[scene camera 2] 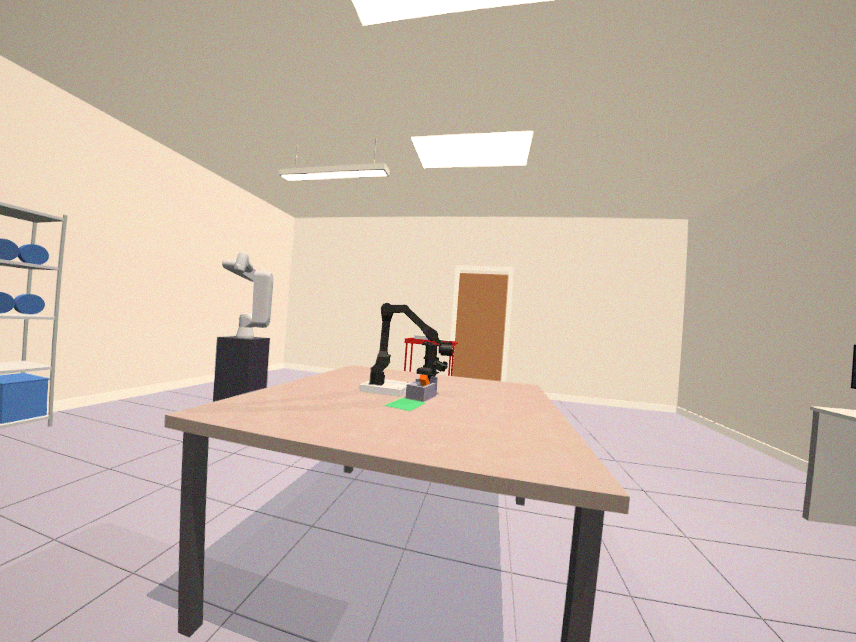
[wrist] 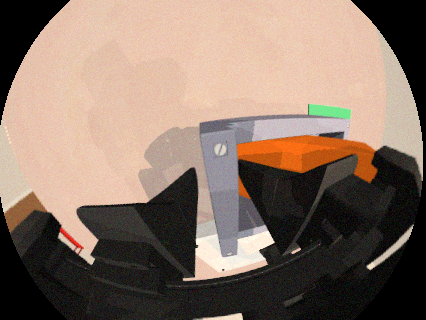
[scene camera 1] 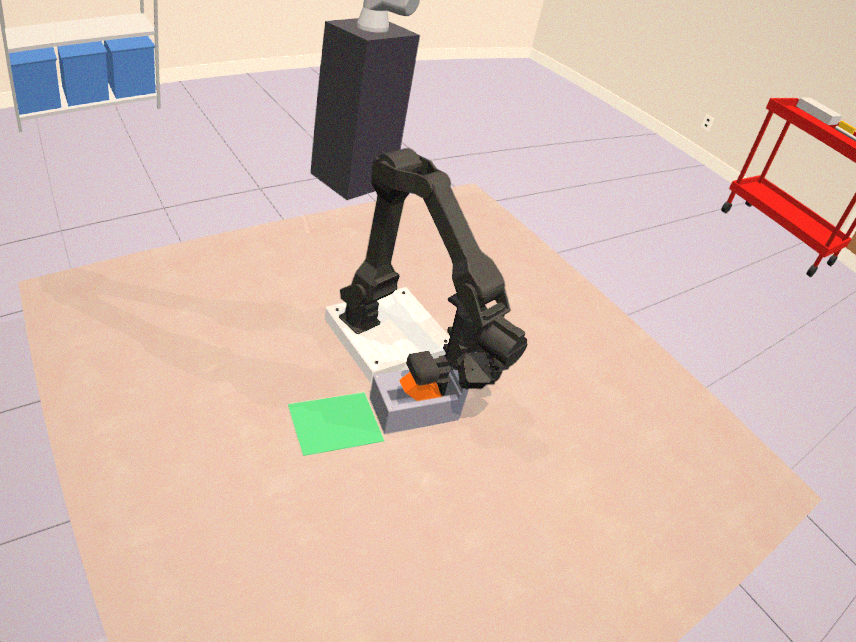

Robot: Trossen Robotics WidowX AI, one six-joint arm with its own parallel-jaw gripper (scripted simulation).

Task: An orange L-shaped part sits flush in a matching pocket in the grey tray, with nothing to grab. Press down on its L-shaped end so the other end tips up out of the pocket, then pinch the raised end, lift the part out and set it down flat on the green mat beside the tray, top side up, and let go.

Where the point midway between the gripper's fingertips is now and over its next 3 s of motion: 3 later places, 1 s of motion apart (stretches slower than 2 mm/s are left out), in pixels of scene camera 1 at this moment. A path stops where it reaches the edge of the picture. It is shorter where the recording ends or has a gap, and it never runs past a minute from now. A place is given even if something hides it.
My gripper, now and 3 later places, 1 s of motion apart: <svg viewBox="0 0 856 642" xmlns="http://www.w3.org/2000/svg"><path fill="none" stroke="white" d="M451 392L462 353L436 361L422 378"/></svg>
